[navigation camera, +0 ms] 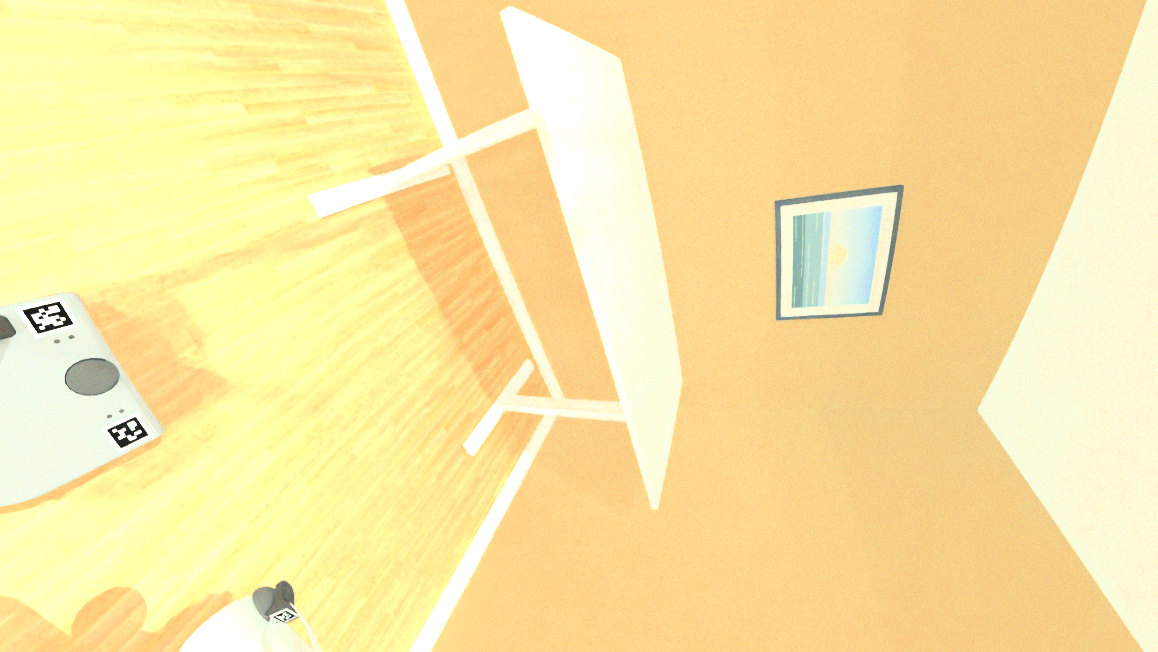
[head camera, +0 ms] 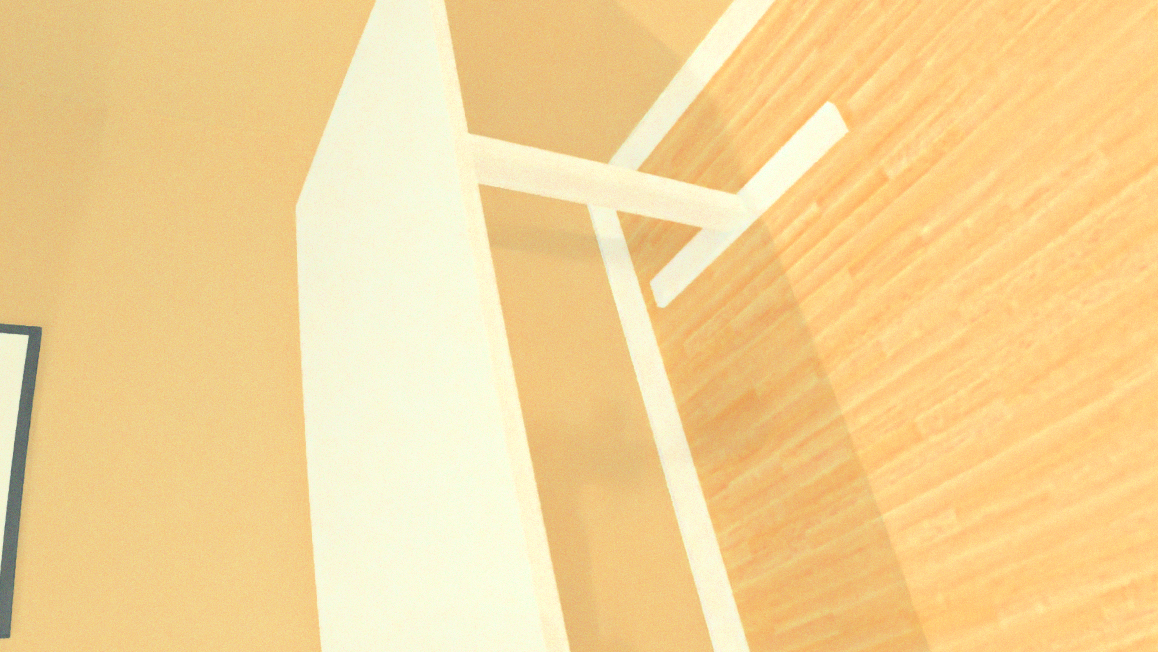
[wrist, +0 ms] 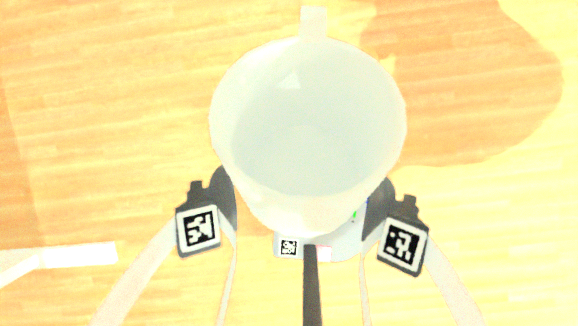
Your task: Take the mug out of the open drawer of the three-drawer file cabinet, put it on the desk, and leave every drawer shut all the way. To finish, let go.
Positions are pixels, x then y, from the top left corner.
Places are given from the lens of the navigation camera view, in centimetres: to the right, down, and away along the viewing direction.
white desk (navigation camera: 579,103): 0, -52, 71
framed picture (navigation camera: 834,252): 102, -29, 117
The marked spots on the white desk and the framed picture are 114 cm apart.
